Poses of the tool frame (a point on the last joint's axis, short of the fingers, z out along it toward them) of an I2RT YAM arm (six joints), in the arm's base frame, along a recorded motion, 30 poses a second.
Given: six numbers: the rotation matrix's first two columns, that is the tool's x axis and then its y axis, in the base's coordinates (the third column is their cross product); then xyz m.
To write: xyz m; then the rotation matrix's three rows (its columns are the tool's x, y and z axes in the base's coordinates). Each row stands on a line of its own. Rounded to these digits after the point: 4 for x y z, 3 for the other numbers.
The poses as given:
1: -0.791, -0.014, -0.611, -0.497, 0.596, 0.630, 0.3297, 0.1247, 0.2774
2: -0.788, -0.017, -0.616, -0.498, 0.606, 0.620, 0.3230, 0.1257, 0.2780
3: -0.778, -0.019, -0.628, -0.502, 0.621, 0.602, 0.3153, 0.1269, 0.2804
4: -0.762, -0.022, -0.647, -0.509, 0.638, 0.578, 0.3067, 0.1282, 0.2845
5: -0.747, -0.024, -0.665, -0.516, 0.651, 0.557, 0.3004, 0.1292, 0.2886
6: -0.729, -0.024, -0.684, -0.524, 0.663, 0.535, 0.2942, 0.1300, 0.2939
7: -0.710, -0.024, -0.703, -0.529, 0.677, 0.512, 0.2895, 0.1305, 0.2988
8: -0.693, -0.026, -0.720, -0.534, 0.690, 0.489, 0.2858, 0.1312, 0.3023
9: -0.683, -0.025, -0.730, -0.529, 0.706, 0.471, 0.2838, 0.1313, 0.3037
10: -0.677, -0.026, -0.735, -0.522, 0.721, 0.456, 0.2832, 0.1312, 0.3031
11: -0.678, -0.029, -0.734, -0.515, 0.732, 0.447, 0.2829, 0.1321, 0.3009
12: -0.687, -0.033, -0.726, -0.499, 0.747, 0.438, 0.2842, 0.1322, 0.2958
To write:
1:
0.3297, 0.1247, 0.2774
-0.791, -0.497, 0.355
-0.014, 0.596, 0.802
-0.611, 0.630, -0.478

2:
0.3230, 0.1257, 0.2780
-0.788, -0.498, 0.363
-0.017, 0.606, 0.795
-0.616, 0.620, -0.486

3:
0.3153, 0.1269, 0.2804
-0.778, -0.502, 0.379
-0.019, 0.621, 0.784
-0.628, 0.602, -0.493

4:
0.3067, 0.1282, 0.2845
-0.762, -0.509, 0.400
-0.022, 0.638, 0.770
-0.647, 0.578, -0.497

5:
0.3004, 0.1292, 0.2886
-0.747, -0.516, 0.420
-0.024, 0.651, 0.759
-0.665, 0.557, -0.499

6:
0.2942, 0.1300, 0.2939
-0.729, -0.524, 0.441
-0.024, 0.663, 0.748
-0.684, 0.535, -0.496

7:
0.2895, 0.1305, 0.2988
-0.710, -0.529, 0.464
-0.024, 0.677, 0.735
-0.703, 0.512, -0.493

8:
0.2858, 0.1312, 0.3023
-0.693, -0.534, 0.484
-0.026, 0.690, 0.723
-0.720, 0.489, -0.492

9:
0.2838, 0.1313, 0.3037
-0.683, -0.529, 0.504
-0.025, 0.706, 0.708
-0.730, 0.471, -0.495

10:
0.2832, 0.1312, 0.3031
-0.677, -0.522, 0.518
-0.026, 0.721, 0.692
-0.735, 0.456, -0.502

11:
0.2829, 0.1321, 0.3009
-0.678, -0.515, 0.524
-0.029, 0.732, 0.681
-0.734, 0.447, -0.511

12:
0.2842, 0.1322, 0.2958
-0.687, -0.499, 0.528
-0.033, 0.747, 0.663
-0.726, 0.438, -0.530

